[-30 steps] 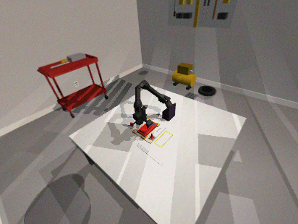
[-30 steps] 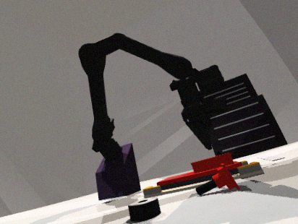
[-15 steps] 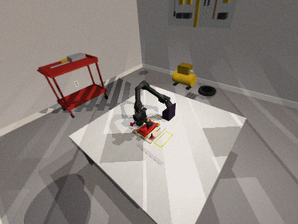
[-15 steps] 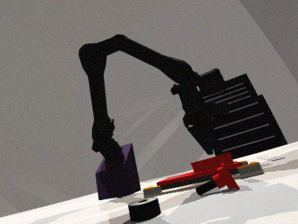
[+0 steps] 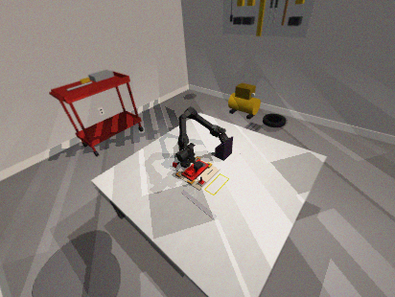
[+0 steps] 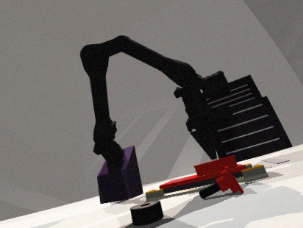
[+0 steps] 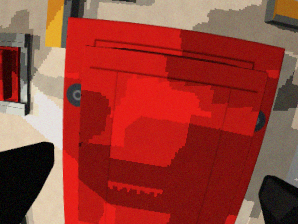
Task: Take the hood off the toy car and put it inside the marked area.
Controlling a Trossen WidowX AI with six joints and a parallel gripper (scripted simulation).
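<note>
Now: gripper tip 10 mm above the red hood. Also, from my gripper tip: black wheel 230 mm to the right, 100 mm behind, 40 mm below.
</note>
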